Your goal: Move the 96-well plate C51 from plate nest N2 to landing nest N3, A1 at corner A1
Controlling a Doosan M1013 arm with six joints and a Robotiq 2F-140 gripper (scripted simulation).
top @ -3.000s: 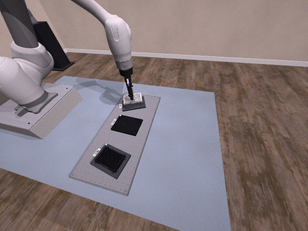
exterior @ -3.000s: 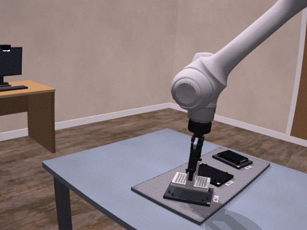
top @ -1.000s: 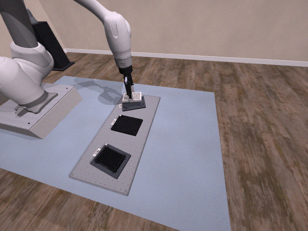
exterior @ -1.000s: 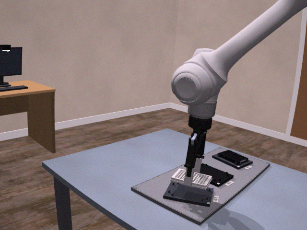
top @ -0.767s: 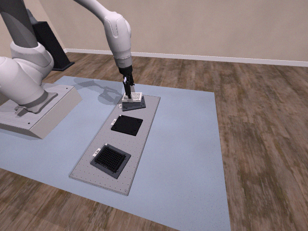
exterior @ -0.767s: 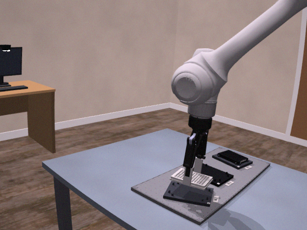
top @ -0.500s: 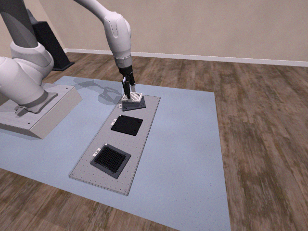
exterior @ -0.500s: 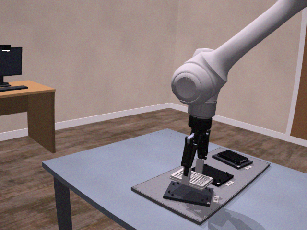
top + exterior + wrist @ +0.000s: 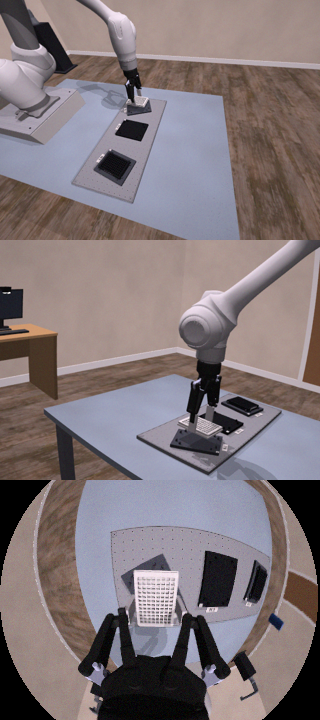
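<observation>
The black landing nest N3 lies 20 mm ahead of my hand, 190 mm to the right of it and 80 mm below it. Round my hand: white 96-well plate C51: 20 mm below; black 96-well plate C15: 20 mm ahead, 410 mm to the right, 70 mm below; dark grey nest: 80 mm below.
</observation>
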